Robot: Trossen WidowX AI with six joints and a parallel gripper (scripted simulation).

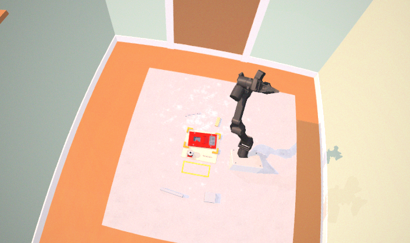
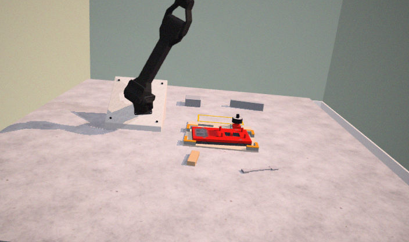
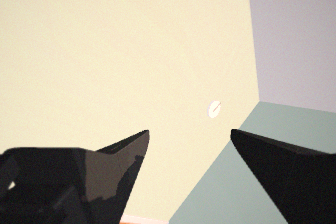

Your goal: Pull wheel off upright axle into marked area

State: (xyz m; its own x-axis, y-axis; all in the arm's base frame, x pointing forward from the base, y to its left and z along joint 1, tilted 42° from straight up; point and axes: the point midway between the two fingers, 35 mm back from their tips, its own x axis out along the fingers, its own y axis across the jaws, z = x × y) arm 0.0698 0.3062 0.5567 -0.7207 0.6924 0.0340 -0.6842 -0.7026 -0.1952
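Right now my gripper tip is 67 cm above the wheel, 38 cm short of it and 11 cm to the right of it. From my gripper tip the other things lie so: wooden block 70 cm below, 19 cm ahead, 16 cm to the right; then upright axle 67 cm below, 38 cm ahead, 11 cm to the left; then thin grey bar 71 cm below, 38 cm ahead, 22 cm to the right.
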